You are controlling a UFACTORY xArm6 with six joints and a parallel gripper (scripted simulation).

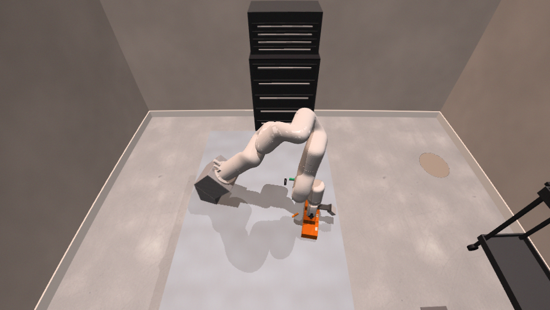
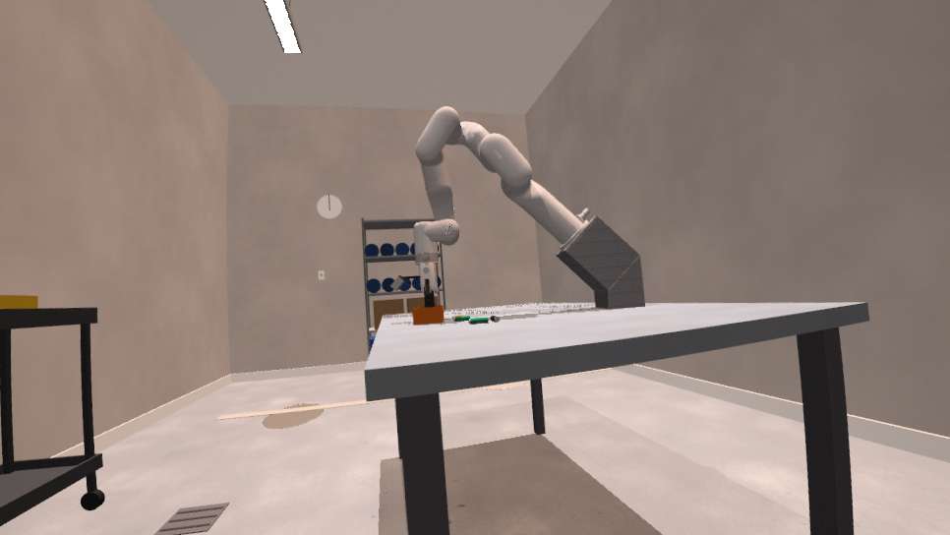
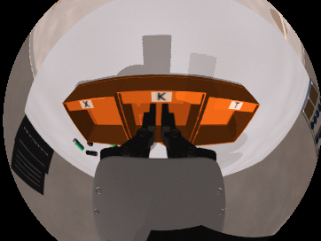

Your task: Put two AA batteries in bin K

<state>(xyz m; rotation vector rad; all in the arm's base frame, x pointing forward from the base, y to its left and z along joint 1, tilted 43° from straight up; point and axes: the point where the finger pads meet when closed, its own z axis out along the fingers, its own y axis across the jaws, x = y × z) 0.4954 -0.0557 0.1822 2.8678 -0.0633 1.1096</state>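
My hand is 10 mm above the orange bin row. From my hand the other things lie so: dark AA battery: 230 mm to the left, 170 mm behind, 30 mm below; small orange piece: 90 mm behind, 30 mm below.
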